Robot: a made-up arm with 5 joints.
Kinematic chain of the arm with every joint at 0, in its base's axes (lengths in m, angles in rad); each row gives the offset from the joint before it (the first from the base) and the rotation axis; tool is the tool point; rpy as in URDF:
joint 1: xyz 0 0 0.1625 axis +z
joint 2: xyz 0 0 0 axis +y
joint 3: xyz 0.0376 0 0.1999 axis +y
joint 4: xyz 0.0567 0 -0.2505 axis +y
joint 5: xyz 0.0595 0 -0.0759 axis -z
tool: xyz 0 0 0 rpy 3.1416 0 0
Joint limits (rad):
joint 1: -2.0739..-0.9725
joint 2: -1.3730..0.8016
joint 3: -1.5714..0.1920
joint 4: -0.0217..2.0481
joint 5: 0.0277..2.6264
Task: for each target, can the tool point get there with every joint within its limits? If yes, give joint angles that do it. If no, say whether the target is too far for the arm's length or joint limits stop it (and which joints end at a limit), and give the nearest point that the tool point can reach.
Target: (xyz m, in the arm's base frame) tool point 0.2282 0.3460 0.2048
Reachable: no: joint limits stop it (at a limit: joint 1, joint 2, joint 3) | nearest point 0.0492 0.0894 0.1166 | short by 0.325 m
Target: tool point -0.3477 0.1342 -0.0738
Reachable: no: joint limits stop it (at a limit: joint 1, joint 2, joint 3) | nearest point -0.0527 0.0774 0.0437 | short by 0.323 m
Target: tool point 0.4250 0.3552 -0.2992
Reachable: no: too far | nearest point 0.0413 0.0751 0.0316 | short by 0.579 m
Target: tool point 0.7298 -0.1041 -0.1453
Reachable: no: too far | nearest point 0.2180 -0.3198 -0.0041 | short by 0.573 m
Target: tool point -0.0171 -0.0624 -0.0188
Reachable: yes | joints -1.8374 0.4086 -0.0576 0.4839 1.1759
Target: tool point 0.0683 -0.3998 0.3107
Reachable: yes | joints -1.4017 0.0965 -1.3618 0.6308 1.7629
